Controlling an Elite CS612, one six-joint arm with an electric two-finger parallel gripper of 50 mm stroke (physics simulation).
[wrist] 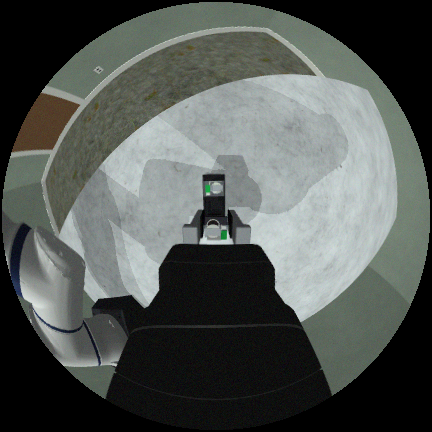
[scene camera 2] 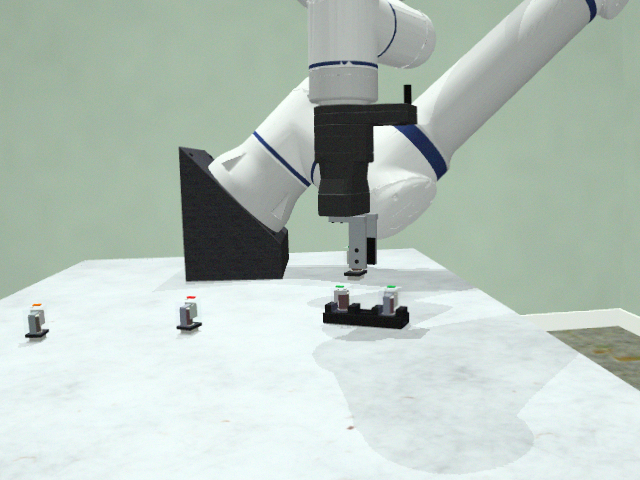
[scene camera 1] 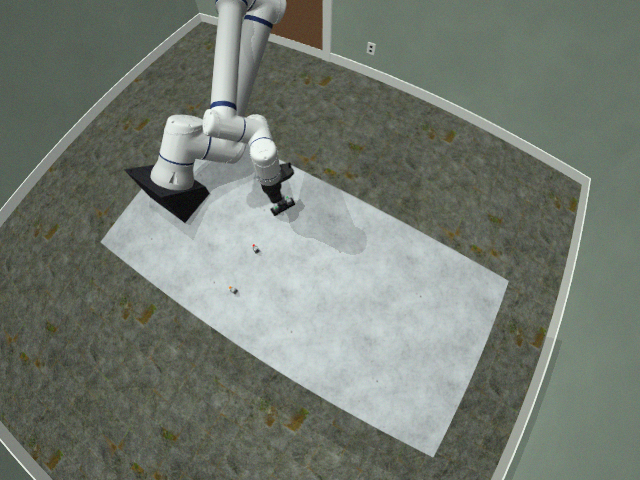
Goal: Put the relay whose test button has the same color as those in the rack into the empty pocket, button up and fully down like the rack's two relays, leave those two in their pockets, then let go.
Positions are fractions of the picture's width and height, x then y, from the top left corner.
Scene:
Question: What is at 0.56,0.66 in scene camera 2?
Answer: A black rack.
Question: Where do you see a red-button relay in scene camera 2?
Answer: At 0.29,0.66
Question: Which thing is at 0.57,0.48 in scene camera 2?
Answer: My gripper.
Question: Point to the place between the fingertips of my gripper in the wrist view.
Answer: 0.50,0.51

